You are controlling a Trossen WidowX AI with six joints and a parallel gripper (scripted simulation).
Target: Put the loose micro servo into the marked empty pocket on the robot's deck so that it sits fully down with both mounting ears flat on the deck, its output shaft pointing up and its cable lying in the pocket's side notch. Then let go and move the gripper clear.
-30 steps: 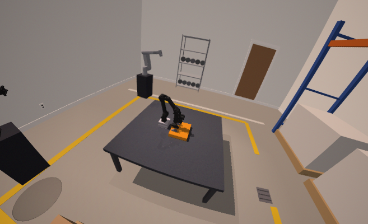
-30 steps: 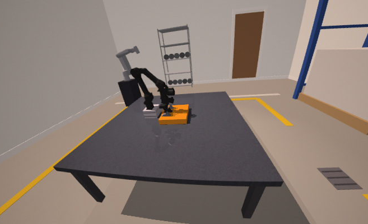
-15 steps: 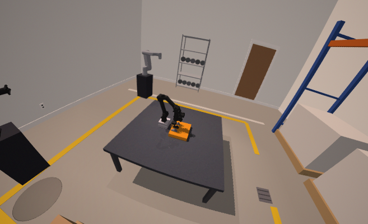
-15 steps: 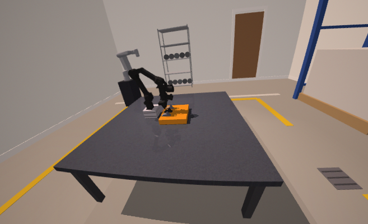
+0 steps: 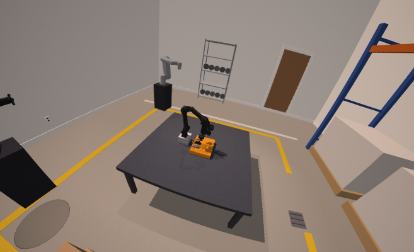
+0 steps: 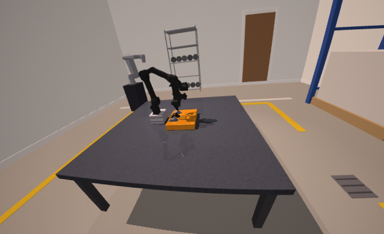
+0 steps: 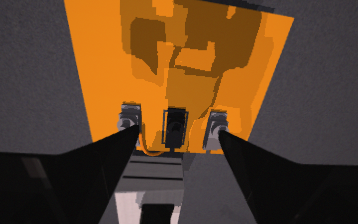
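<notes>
My gripper tip is 10 cm above the orange robot deck, 7 cm short of it and 1 cm to the right of it.
</notes>
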